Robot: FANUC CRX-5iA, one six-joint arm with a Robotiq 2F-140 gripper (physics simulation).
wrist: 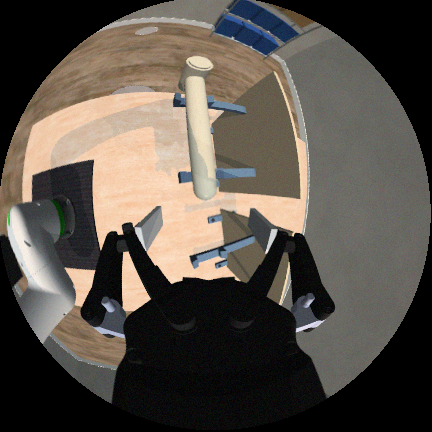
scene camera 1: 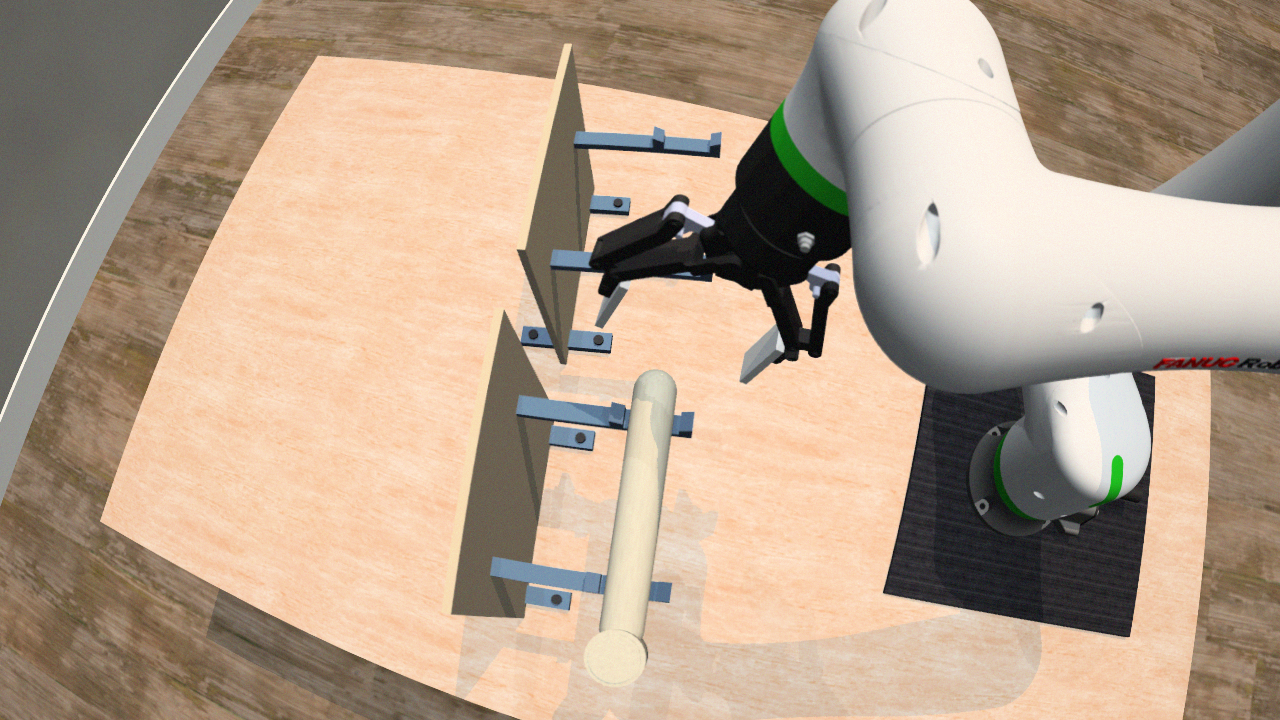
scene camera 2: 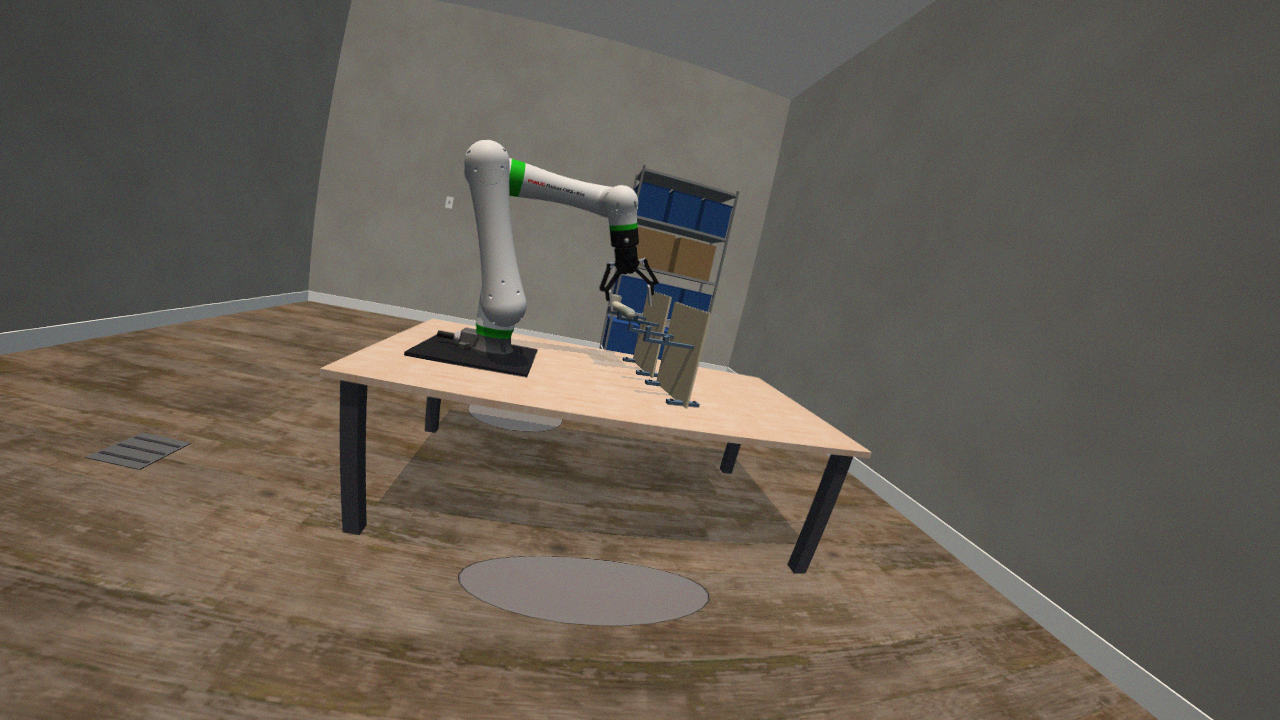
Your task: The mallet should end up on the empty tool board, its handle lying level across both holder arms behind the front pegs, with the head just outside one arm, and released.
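Places are measured from the arm's base along level axes (x ahead, y left, z up), in centimetres.
Where they show: gripper, fingertip midpoint: (wrist: 205,216) (scene camera 1: 676,341) (scene camera 2: 631,307); arm's base at its link origin: (wrist: 62,215) (scene camera 1: 1015,479) (scene camera 2: 491,351).
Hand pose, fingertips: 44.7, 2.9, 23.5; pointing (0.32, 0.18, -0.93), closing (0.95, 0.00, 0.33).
Observation:
Each offset is from my fingertips to the centre of the thing, as dx, dy, dz. "pt": to the spot under its first point. Level surfaces: height alone.
The cream mallet @[-1.1, +16.2, -2.7] (scene camera 1: 637,510) (scene camera 2: 622,307) (wrist: 200,125) lies across both blue arms of the occupied tool board @[+6.5, +15.0, -9.0] (scene camera 1: 496,501) (wrist: 260,145), its round head @[pt -3.0, +27.7, +1.5] (scene camera 1: 615,658) (wrist: 199,65) just outside one arm. The empty tool board @[+11.3, -15.9, -9.6] (scene camera 1: 563,197) (scene camera 2: 687,344) stands beside it, with two blue holder arms (scene camera 1: 617,140) that carry raised pegs; one of them is partly hidden behind a finger in scene camera 1. My gripper (scene camera 1: 686,331) (scene camera 2: 629,293) (wrist: 205,216) is open and empty. It hangs above the table near the mallet's plain handle end, pointing down, with the handle outside its fingers.
Both boards stand upright on small blue feet on the wooden table @[dz -24.5] (scene camera 1: 313,268) (scene camera 2: 572,394). The robot's base stands on a dark mat (scene camera 1: 921,555) (scene camera 2: 429,351) (wrist: 82,175). A shelf unit (scene camera 2: 734,214) with blue and brown boxes stands behind the table.

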